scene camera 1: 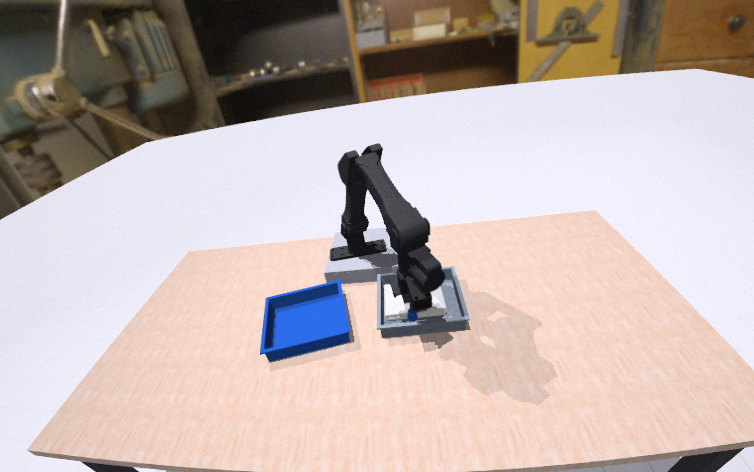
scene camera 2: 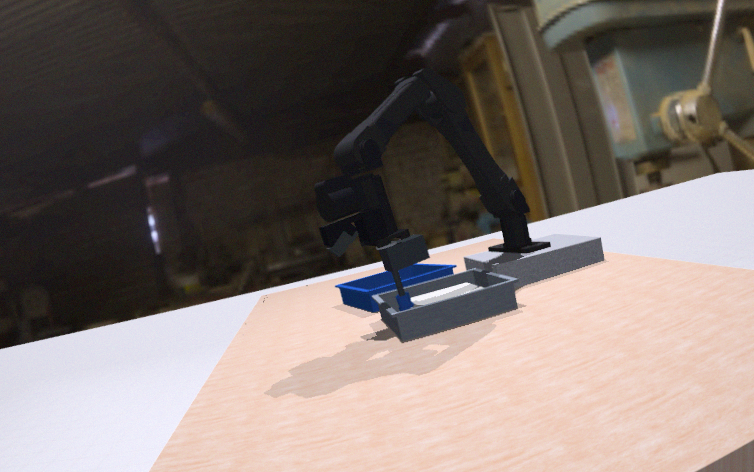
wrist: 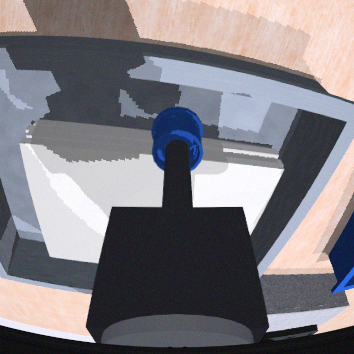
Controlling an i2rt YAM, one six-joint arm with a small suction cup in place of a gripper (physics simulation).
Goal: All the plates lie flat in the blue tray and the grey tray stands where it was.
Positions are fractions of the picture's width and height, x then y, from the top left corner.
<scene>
My suction cup (scene camera 2: 0.54, 0.64) carries nothing. The cup is 7 cm from the middle of a grey tray (scene camera 2: 0.66, 0.63), level with it. A blue tray (scene camera 1: 0.41, 0.68) rests on the table.
The blue tray shows as well in scene camera 2 (scene camera 2: 0.48, 0.62). The grey tray also shows in scene camera 1 (scene camera 1: 0.60, 0.68) and in the wrist view (wrist: 0.32, 0.23). My suction cup is seen too in the wrist view (wrist: 0.50, 0.34).
</scene>
